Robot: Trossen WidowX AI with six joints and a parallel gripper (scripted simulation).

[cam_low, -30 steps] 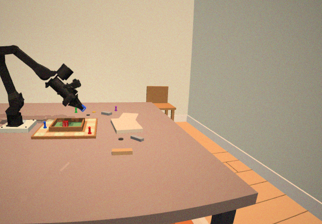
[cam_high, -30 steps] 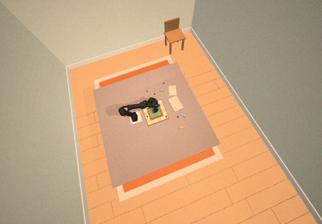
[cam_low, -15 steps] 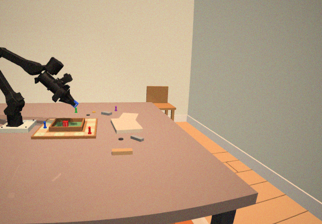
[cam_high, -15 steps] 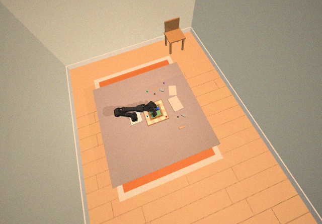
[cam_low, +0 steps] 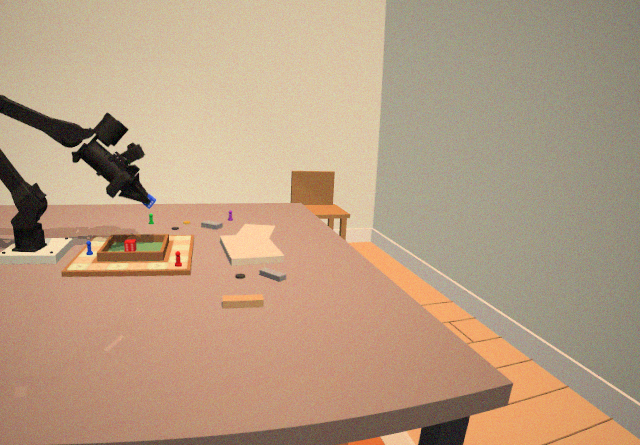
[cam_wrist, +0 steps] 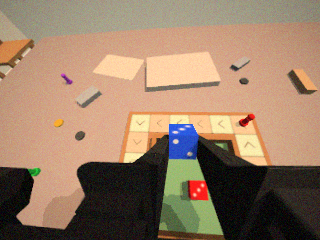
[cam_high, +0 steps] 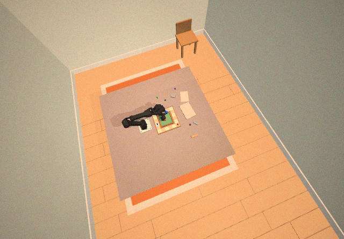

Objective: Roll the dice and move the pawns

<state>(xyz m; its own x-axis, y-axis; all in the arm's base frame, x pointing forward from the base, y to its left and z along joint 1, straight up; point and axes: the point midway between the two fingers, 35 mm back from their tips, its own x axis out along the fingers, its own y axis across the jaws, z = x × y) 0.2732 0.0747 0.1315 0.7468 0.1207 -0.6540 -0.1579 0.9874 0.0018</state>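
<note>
Right now the red pawn is 130 mm to the right of my gripper tip, 100 mm below it and 100 mm ahead of it. From my gripper tip the other things lie so: green pawn (280 mm to the left, 120 mm below, 80 mm behind); green tray (120 mm below, 40 mm to the right, 30 mm behind); blue pawn (140 mm behind, 100 mm below, 80 mm to the right).
</note>
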